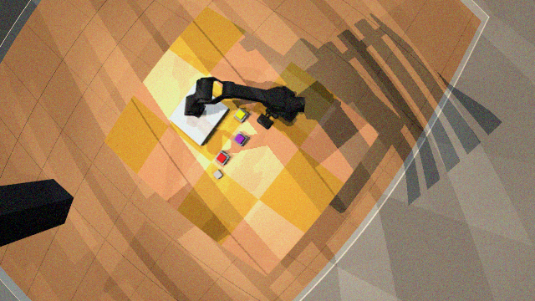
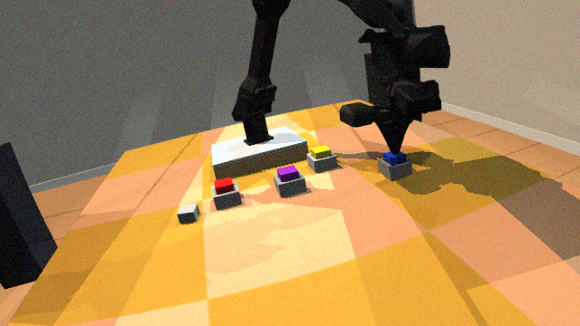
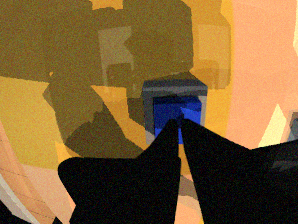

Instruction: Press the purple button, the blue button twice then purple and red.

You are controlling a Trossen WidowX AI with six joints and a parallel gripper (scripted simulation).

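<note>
Right now my gripper tip is 10 mm above the blue button. Round my gripper tip: yellow button (120 mm behind, 90 mm to the right, 10 mm below); then purple button (190 mm to the right, 70 mm behind, 10 mm below); then red button (300 mm to the right, 100 mm behind, 10 mm below).
</note>
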